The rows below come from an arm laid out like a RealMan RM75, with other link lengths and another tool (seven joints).
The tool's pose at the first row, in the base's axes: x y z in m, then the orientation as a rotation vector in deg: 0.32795, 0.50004, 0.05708, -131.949, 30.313, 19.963
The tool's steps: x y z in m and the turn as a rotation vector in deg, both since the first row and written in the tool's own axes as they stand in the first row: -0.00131, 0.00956, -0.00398, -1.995, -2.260, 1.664; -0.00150, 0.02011, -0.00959, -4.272, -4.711, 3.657; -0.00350, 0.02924, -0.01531, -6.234, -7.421, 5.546; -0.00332, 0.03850, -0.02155, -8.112, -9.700, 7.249; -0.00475, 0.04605, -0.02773, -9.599, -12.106, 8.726; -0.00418, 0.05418, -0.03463, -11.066, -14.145, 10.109; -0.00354, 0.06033, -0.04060, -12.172, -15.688, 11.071; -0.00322, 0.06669, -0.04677, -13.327, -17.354, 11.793; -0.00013, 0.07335, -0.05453, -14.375, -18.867, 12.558; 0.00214, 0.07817, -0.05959, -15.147, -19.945, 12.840
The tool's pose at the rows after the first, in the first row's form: 0.32268, 0.49138, 0.05458, -132.863, 31.002, 24.026; 0.31808, 0.48062, 0.05218, -133.823, 31.949, 28.607; 0.31256, 0.47118, 0.05142, -134.308, 32.643, 33.357; 0.30895, 0.46070, 0.05008, -134.808, 33.330, 37.526; 0.30472, 0.45180, 0.05037, -134.864, 33.692, 41.592; 0.30204, 0.44147, 0.05002, -134.997, 34.127, 45.205; 0.30026, 0.43306, 0.05019, -135.072, 34.347, 47.905; 0.29813, 0.42446, 0.05050, -135.170, 34.201, 50.654; 0.29843, 0.41378, 0.05064, -135.190, 34.190, 53.213; 0.29862, 0.40644, 0.05034, -135.287, 33.860, 54.919
